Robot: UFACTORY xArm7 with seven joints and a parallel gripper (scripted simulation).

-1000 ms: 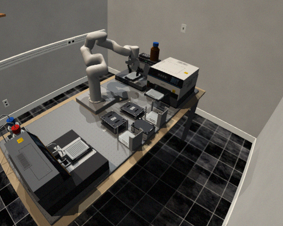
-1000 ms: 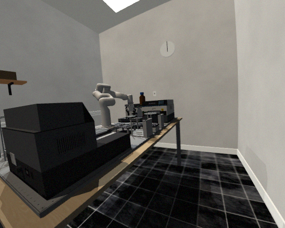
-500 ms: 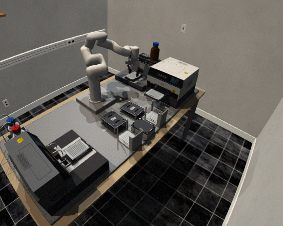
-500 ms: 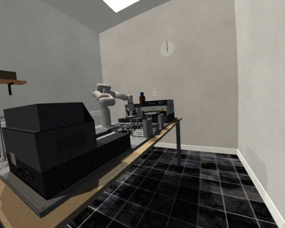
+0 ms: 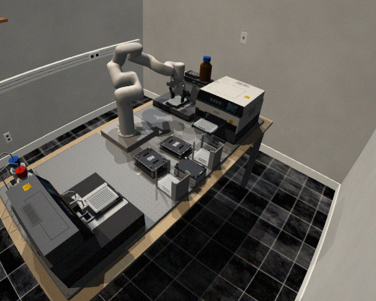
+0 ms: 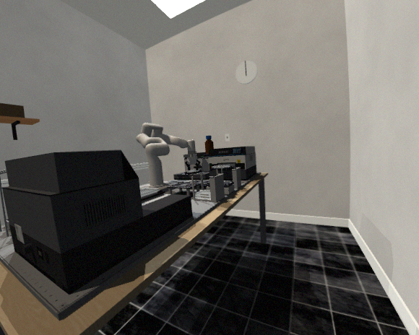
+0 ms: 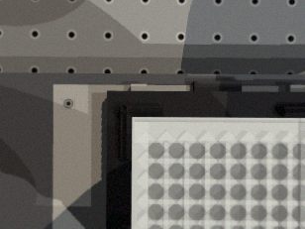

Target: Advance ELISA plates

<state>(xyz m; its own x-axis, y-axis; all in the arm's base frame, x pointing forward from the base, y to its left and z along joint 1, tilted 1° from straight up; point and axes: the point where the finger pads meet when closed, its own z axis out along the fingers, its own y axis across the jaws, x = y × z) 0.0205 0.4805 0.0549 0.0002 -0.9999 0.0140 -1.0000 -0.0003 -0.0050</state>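
Now: the dispenser tray 20 mm below my hand. From my hand the other things lie so: brown bottle 200 mm above, 180 mm to the left, 110 mm ahead; then N6 label 300 mm ahead, 290 mm to the right, 80 mm below; then dispenser 180 mm to the left, 10 mm above.
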